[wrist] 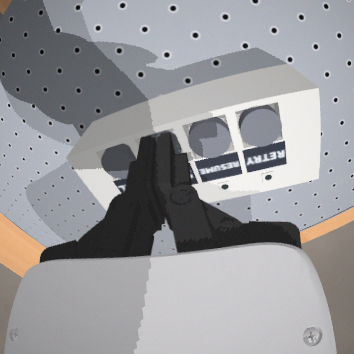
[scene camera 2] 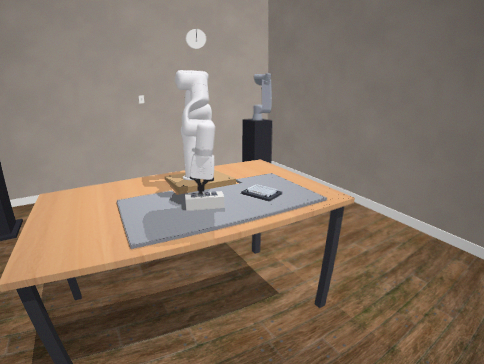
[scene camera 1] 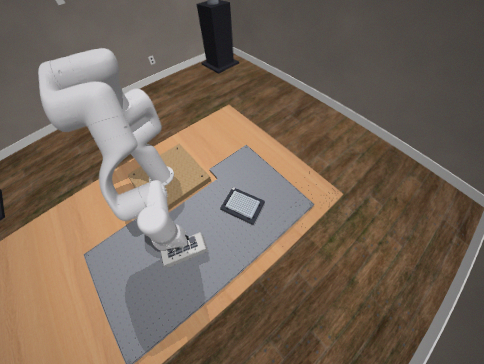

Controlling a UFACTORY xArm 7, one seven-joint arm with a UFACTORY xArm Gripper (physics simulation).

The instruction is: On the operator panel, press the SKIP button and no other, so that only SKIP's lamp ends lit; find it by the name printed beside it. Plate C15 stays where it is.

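Pixels of known places: gripper, fingertip midpoint: point(wrist: 161, 154) point(scene camera 2: 200, 192); arm's base, origin of the base link: point(scene camera 1: 161, 177).
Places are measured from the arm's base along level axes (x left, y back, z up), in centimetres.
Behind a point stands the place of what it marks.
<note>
The white operator panel point(scene camera 1: 186, 257) {x -12.4, y -40.7, z 1.7 cm} point(scene camera 2: 205, 202) {x -12.4, y -40.9, z 2.0 cm} point(wrist: 302, 130) {x -4.4, y -39.3, z 4.1 cm} lies on the grey perforated mat with a row of round grey buttons. In the wrist view my gripper point(wrist: 161, 154) {x -12.0, y -35.5, z 4.7 cm} point(scene camera 2: 201, 192) {x -12.0, y -35.5, z 4.7 cm} is shut and empty, its tips over the SKIP button point(wrist: 174, 143) {x -11.1, y -35.5, z 4.3 cm}; whether they touch or press it I cannot tell. The fingers hide SKIP's name and lamp. The CALL button point(wrist: 117, 159) {x -14.7, y -34.2, z 4.3 cm} is on one side, its name mostly hidden; the RESUME button point(wrist: 209, 139) {x -9.3, y -36.5, z 4.3 cm} and the RETRY button point(wrist: 260, 126) {x -6.5, y -37.5, z 4.3 cm} are on the other. RESUME's lamp point(wrist: 225, 186) {x -10.6, y -40.2, z 4.1 cm} and RETRY's lamp point(wrist: 268, 177) {x -7.9, y -41.3, z 4.1 cm} look dark. The pale plate point(scene camera 1: 243, 205) {x 18.6, y -39.8, z 1.3 cm} point(scene camera 2: 262, 190) {x 18.3, y -40.2, z 1.1 cm} sits in a black holder.
The grey mat point(scene camera 1: 270, 180) {x 37.8, y -38.5, z -1.2 cm} point(scene camera 2: 295, 192) {x 34.5, y -46.6, z -1.2 cm} point(wrist: 335, 30) {x 2.8, y -37.0, z -1.2 cm} covers part of the wooden table point(scene camera 1: 45, 280) {x -65.6, y -6.3, z -2.5 cm} point(scene camera 2: 75, 220) {x -68.7, y -20.4, z -2.5 cm}. The arm's base stands on a tan board point(scene camera 1: 187, 167) {x 12.7, y -4.5, z 0.2 cm} point(scene camera 2: 222, 180) {x 9.9, y -15.8, z 0.9 cm} behind the panel. The plate's holder point(scene camera 1: 254, 220) {x 17.6, y -47.6, z -0.1 cm} is to the panel's right in both scene views.
</note>
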